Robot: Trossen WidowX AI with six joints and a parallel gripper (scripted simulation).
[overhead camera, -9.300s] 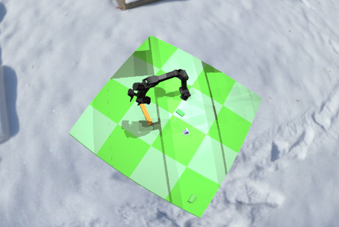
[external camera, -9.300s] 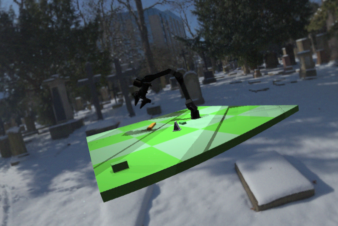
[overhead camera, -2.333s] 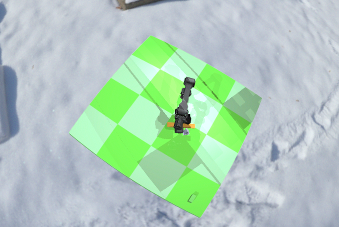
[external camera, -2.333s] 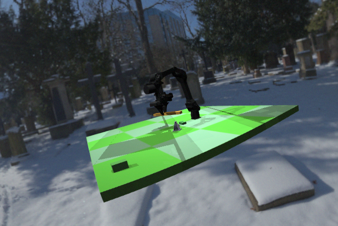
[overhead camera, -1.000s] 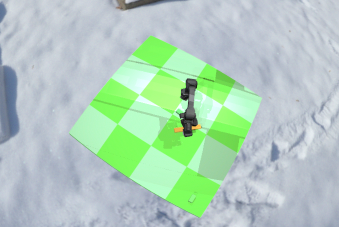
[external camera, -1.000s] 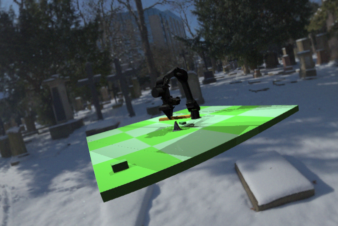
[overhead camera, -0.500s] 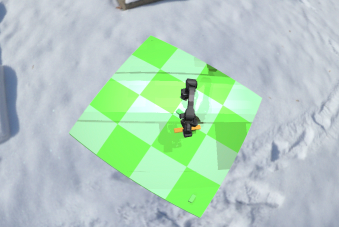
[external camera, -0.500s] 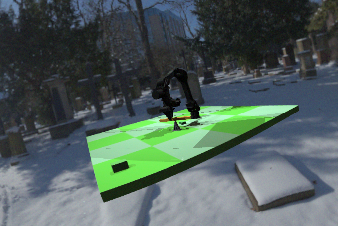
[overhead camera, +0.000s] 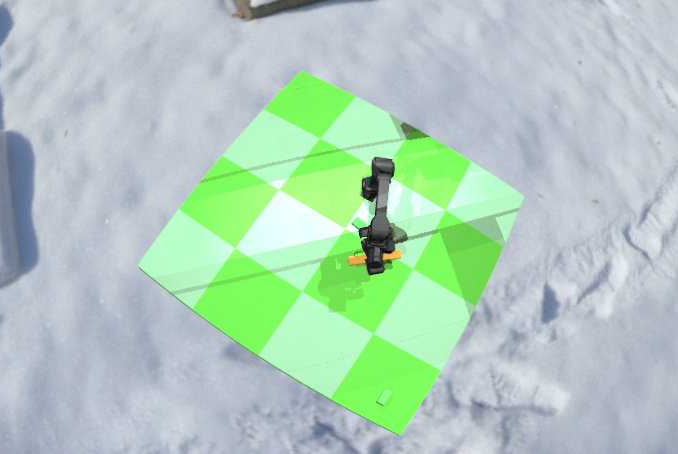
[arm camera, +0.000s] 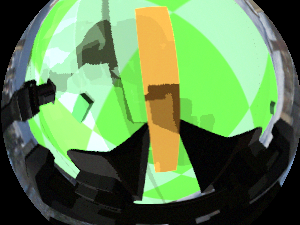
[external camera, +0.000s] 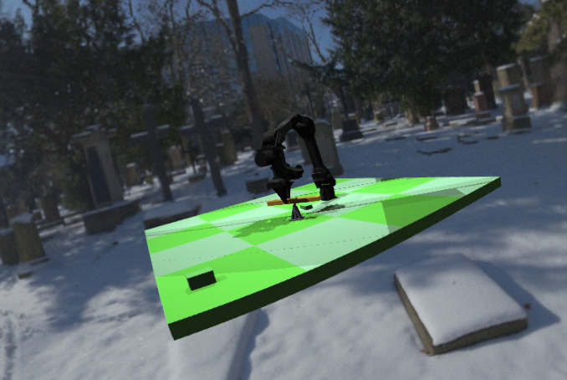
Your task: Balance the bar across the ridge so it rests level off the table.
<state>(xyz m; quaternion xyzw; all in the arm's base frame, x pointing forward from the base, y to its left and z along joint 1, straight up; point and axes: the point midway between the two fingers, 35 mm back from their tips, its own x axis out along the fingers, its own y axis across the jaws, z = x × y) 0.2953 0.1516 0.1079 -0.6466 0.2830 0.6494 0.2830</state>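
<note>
Right now my gripper tip is 20 mm to the right of the orange bar and 20 mm past it.
</note>
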